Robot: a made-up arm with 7 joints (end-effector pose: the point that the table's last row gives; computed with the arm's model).
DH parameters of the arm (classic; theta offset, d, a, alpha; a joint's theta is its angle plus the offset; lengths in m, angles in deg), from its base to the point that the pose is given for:
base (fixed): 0 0 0 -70
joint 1: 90 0 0 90
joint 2: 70 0 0 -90
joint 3: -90 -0.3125 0.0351 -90
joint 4: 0 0 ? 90
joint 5: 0 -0.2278 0 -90
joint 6: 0 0 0 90
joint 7: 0 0 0 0
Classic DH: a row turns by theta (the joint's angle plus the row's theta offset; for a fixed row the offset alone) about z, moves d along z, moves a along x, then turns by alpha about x.
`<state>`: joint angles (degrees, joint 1 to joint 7).
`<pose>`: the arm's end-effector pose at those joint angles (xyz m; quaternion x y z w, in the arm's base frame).
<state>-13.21 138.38 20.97 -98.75 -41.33 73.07 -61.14</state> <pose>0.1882 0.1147 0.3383 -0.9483 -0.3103 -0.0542 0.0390</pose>
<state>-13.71 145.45 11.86 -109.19 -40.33 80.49 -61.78</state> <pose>0.2000 0.0870 0.2987 -0.9394 -0.3235 -0.0227 0.1108</pose>
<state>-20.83 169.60 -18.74 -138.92 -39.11 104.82 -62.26</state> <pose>0.1451 0.0723 0.2031 -0.8755 -0.4264 0.0293 0.2255</pose>
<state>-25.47 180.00 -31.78 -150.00 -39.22 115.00 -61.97</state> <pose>0.0940 0.0724 0.1802 -0.8415 -0.4944 0.0188 0.2170</pose>
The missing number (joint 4, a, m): -0.0276
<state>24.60 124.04 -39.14 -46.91 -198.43 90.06 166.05</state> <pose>0.1315 0.4895 0.1218 -0.0688 -0.0729 -0.8933 0.4380</pose>
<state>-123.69 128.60 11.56 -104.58 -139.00 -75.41 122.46</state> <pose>-0.2590 0.1886 0.2139 0.7885 -0.5517 0.1768 0.2066</pose>
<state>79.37 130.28 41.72 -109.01 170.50 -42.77 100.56</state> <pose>0.2850 0.2259 -0.0706 -0.4936 -0.2581 0.8174 0.1471</pose>
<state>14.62 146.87 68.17 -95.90 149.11 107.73 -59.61</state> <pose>0.1927 -0.0199 0.3642 0.0420 -0.0018 -0.8392 0.5423</pose>
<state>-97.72 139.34 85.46 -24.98 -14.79 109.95 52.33</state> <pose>-0.3503 0.3992 0.1038 -0.5387 -0.4504 0.7089 0.0661</pose>
